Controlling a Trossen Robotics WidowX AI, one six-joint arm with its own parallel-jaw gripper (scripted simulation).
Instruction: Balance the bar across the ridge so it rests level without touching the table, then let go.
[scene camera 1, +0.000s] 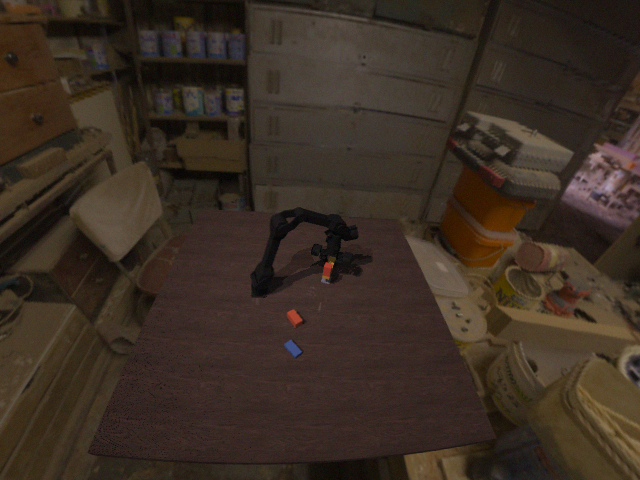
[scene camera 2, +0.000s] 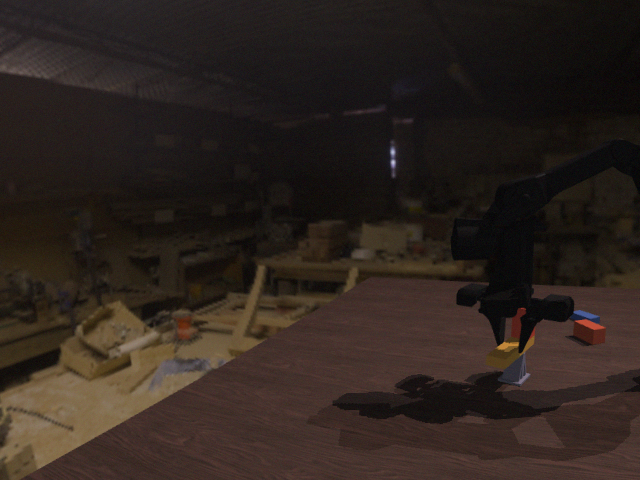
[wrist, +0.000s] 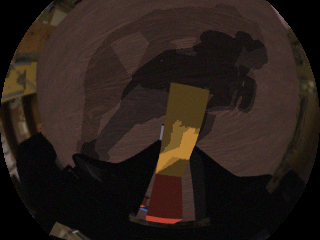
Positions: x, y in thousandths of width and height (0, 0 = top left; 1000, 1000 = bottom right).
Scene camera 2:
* my gripper: 798, 730
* bar: 787, 743
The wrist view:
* my gripper: 552, 610
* bar: 583, 440
